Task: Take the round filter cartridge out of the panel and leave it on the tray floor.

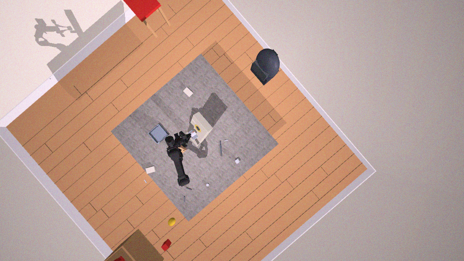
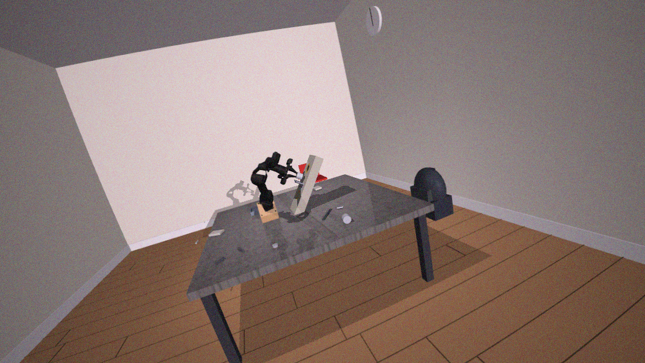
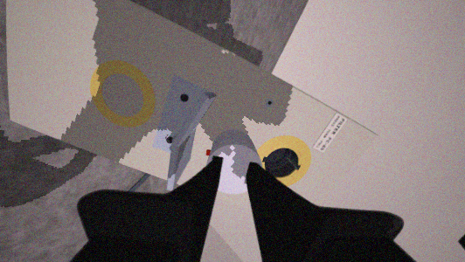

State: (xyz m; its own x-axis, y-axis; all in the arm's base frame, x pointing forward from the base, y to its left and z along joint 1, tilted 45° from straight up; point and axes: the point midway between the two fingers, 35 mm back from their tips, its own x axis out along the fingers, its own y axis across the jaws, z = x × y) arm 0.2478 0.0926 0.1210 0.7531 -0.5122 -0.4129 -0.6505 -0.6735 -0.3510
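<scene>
Now: gripper tip 1 cm short of the round grey filter cartridge and 1 cm above it. From my gripper tip the other things lie so: grey-blue tray 31 cm to the left, 30 cm behind, 23 cm below; then small cylinder 50 cm to the right, 22 cm below, 8 cm ahead.
</scene>
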